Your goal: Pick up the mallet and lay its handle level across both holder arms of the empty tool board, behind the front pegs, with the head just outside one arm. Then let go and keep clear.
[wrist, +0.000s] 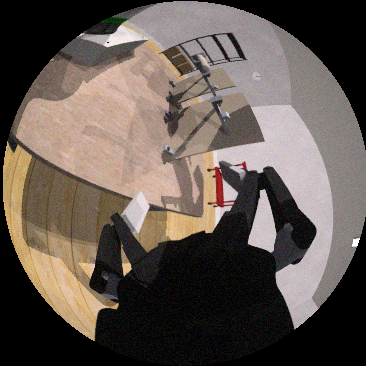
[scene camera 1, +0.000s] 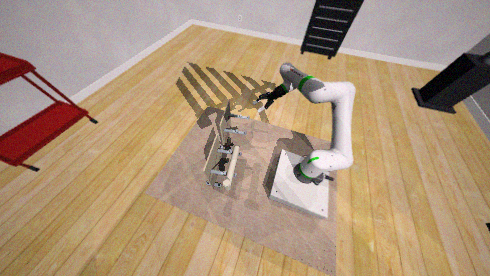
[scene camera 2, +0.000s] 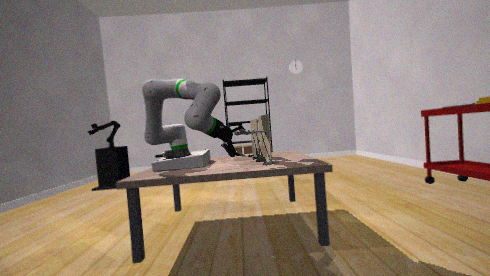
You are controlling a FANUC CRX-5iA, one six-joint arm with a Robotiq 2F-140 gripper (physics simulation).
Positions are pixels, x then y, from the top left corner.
Scene:
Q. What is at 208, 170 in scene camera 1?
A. A tool board.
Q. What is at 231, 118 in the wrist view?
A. A tool board.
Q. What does the gripper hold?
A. Nothing.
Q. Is the gripper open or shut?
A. Open.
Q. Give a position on a tool board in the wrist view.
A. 195, 85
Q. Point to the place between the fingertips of the gripper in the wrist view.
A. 181, 184

